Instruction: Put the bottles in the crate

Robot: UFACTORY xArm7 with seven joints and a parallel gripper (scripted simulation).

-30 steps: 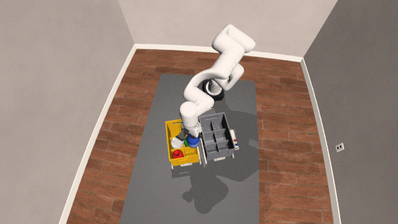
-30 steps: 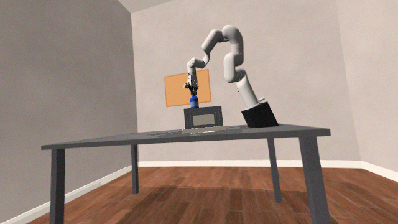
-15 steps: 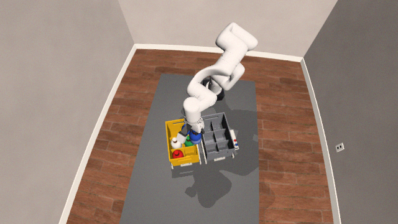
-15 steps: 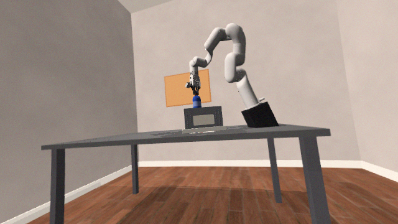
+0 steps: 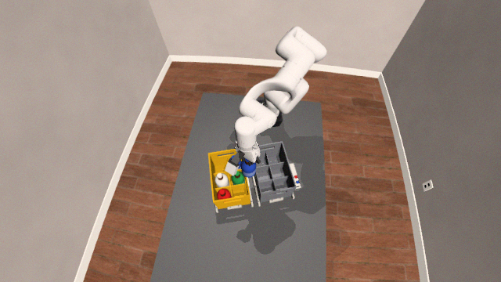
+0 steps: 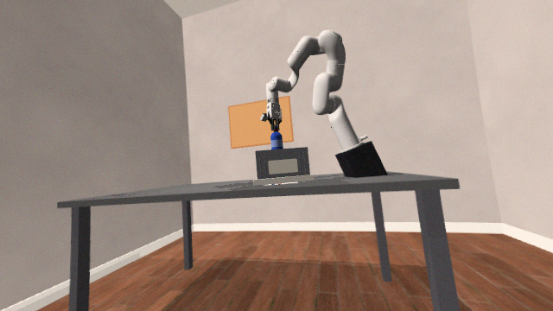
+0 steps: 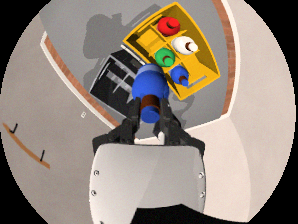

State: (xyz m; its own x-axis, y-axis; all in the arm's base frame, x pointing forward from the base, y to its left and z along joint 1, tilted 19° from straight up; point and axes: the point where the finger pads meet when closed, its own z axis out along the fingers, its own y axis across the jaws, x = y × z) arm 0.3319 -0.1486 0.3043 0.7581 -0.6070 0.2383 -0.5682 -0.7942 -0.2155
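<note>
The grey crate lies 30 mm behind my hand, 120 mm to the left of it and 250 mm below it. The rest, counted from my hand: yellow crate (110 mm to the right, 250 mm below); white bottle (10 mm ahead, 150 mm to the right, 250 mm below); green bottle (60 mm to the right, 250 mm below).
</note>
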